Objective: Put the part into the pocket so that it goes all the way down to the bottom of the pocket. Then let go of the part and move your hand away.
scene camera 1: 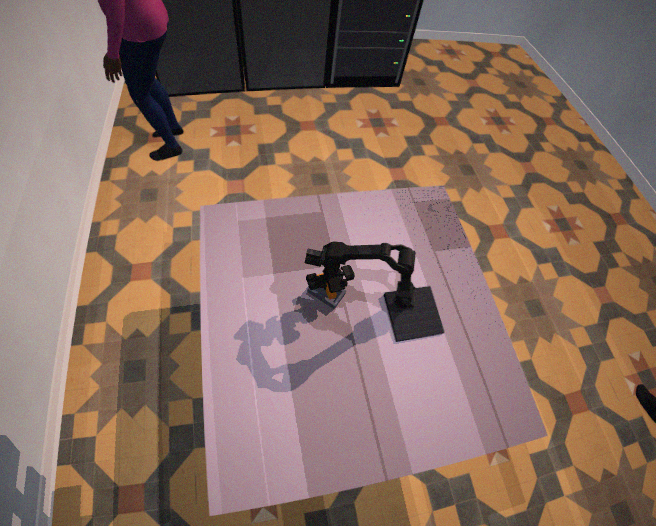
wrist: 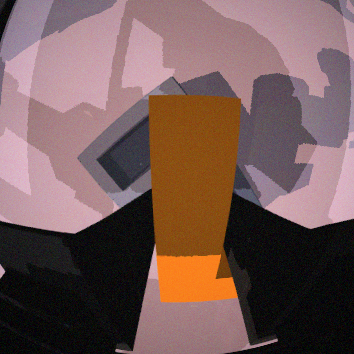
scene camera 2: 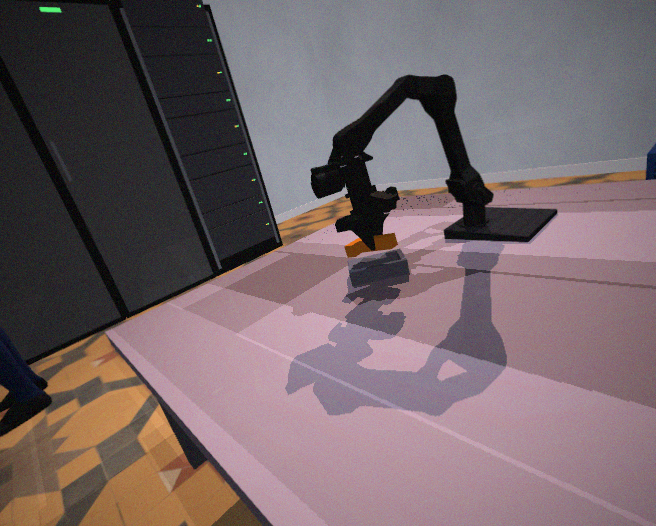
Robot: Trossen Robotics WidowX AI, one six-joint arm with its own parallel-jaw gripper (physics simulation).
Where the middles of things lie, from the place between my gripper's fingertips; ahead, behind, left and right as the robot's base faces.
My gripper is now 1 cm short of the orange block [wrist: 193, 139], 1 cm to the left of it and 1 cm below it. Round my hand: grey pocket block [wrist: 118, 159] (1 cm to the right, 5 cm below).
